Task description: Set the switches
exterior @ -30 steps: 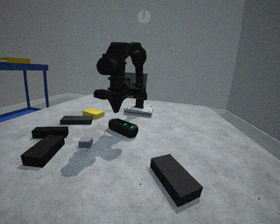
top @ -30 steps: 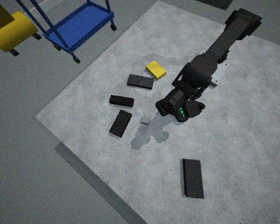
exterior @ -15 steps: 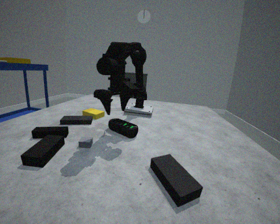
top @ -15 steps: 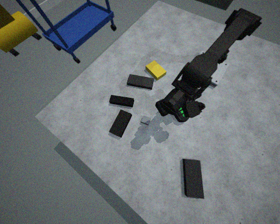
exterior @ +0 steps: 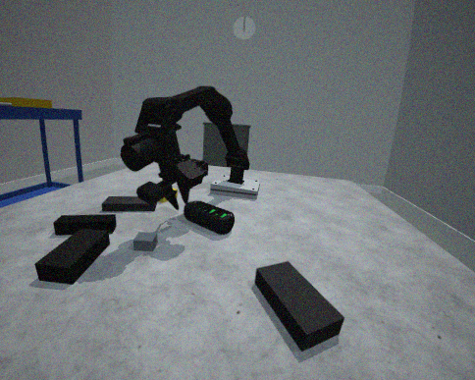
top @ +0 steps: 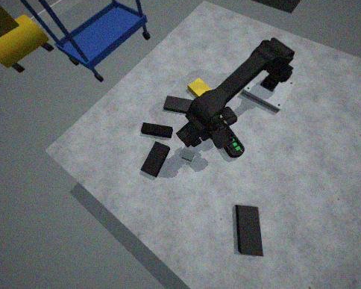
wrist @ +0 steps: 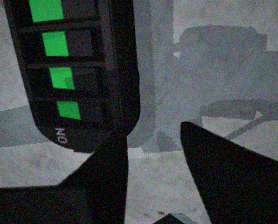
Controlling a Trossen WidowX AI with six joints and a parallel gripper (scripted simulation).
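Right now the grey cube is 13 cm ahead of my gripper tip, 4 cm below it and 3 cm to the right of it. Round my gripper tip: yellow block: 18 cm to the right, 17 cm behind, 4 cm below; then dark block: 29 cm to the left, 21 cm ahead, 4 cm below.
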